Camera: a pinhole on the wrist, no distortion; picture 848 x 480 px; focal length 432.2 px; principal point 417.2 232.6 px. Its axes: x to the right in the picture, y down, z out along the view. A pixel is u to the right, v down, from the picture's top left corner.
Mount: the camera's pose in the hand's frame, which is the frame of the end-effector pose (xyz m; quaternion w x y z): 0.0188 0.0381 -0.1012 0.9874 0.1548 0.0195 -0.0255
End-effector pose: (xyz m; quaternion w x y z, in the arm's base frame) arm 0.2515 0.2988 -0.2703 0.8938 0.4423 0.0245 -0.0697
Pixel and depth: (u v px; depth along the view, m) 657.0 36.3 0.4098
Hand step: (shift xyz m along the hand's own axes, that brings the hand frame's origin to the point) 0.2478 -0.2746 0.2214
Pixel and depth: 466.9 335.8 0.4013
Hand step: 0.0825 0.0041 0.3076
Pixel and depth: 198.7 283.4 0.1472
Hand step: -0.0500 0.0127 0.0476
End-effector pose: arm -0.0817 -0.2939 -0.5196 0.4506 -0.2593 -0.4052 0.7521
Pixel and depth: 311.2 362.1 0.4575
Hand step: -0.0714 0.0331 0.3810
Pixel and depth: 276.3 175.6 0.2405
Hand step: -0.0539 -0.0623 0.1216
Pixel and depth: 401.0 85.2 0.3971
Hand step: 0.0085 -0.2118 0.2360
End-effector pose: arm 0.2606 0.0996 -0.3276 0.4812 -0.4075 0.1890 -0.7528
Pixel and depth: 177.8 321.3 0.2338
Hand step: -0.1006 0.0178 0.1418
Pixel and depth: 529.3 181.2 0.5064
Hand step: 0.1620 -0.1803 0.3561
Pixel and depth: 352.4 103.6 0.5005
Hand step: -0.0492 -0.2541 0.3329
